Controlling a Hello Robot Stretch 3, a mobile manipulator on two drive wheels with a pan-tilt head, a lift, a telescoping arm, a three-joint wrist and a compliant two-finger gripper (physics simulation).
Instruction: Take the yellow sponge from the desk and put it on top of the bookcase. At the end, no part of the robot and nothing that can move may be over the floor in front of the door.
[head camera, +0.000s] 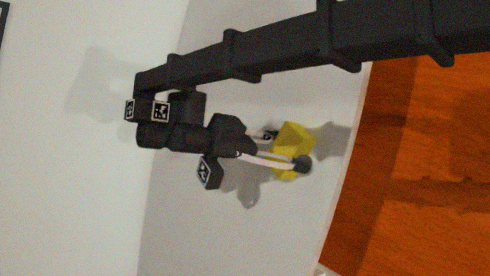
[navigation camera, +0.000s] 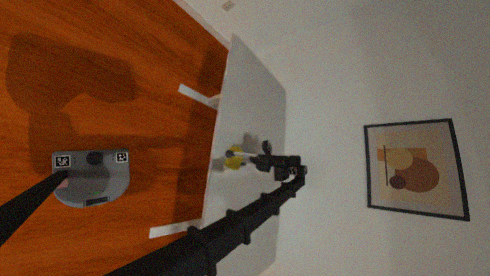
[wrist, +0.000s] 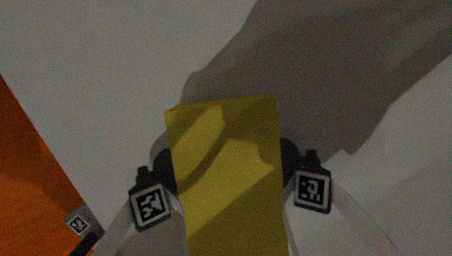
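Pixels of known places: gripper, fingertip midpoint: (head camera: 297, 152) (navigation camera: 231, 157) (wrist: 226, 162); robot's base, origin of the base link: (navigation camera: 94, 157).
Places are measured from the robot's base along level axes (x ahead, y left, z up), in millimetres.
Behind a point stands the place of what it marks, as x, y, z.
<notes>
The yellow sponge (head camera: 289, 139) {-40, -507, 767} (navigation camera: 233, 163) {-39, -489, 767} (wrist: 230, 205) {-26, -517, 767} is a block at the white desk (head camera: 280, 225) {147, -554, 720} (navigation camera: 250, 90) {395, -718, 720} (wrist: 75, 75) {106, -484, 720}, near the edge by the wooden floor. My gripper (head camera: 286, 149) {-16, -523, 720} (navigation camera: 237, 158) {-16, -523, 720} (wrist: 226, 162) {-16, -523, 720} is shut on the sponge, with one dark fingertip against each long side. The sponge's shadow falls on the desk beside it; whether it touches the desk top cannot be told for sure. The bookcase and the door do not show in these views.
My extended arm (head camera: 280, 47) {-96, -247, 1075} (navigation camera: 215, 239) {-85, -127, 1075} reaches across the desk. My base (navigation camera: 90, 182) {-127, 24, 160} stands on the orange-brown floor (head camera: 425, 150) {-67, -479, 0} (navigation camera: 150, 120) {266, -343, 1}. White desk feet (navigation camera: 196, 95) (navigation camera: 172, 229) stick out over the floor. A framed picture (navigation camera: 410, 165) {-121, -1169, 1549} hangs on the wall behind the desk.
</notes>
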